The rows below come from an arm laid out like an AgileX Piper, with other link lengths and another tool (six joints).
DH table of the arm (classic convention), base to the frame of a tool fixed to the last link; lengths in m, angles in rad. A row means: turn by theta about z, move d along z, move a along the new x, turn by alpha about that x. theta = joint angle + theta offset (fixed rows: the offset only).
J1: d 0.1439; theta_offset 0; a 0; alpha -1.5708
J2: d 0; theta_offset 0.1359; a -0.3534; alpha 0
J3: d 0; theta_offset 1.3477; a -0.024; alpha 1.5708
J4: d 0.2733; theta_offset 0; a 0; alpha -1.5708
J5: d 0; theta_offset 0; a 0; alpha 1.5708
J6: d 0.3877; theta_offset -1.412; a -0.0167; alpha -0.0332
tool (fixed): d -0.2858; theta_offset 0; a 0; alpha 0
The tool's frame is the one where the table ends.
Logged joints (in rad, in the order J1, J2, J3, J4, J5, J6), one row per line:
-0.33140 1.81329 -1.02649 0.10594 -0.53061 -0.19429
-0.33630 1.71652 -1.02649 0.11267 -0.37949 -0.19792
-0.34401 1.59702 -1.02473 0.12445 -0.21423 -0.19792
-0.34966 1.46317 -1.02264 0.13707 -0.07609 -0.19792
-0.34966 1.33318 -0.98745 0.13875 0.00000 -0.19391
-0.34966 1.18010 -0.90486 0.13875 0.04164 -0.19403
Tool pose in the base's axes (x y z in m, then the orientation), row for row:
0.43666 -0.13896 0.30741 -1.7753 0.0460 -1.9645
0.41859 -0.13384 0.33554 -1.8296 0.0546 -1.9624
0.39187 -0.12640 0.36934 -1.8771 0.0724 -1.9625
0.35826 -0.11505 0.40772 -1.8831 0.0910 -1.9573
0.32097 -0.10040 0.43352 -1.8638 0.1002 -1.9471
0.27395 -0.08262 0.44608 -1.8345 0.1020 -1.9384
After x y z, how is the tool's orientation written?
As angles about the fixed x, y, z axes (roll, pitch, yaw), in radians.
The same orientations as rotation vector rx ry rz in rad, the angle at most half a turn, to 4 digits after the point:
-1.0759 1.6792 -1.3243
-1.1013 1.7236 -1.2773
-1.1136 1.7643 -1.2279
-1.1055 1.7672 -1.2054
-1.0944 1.7455 -1.2065
-1.0822 1.7164 -1.2215

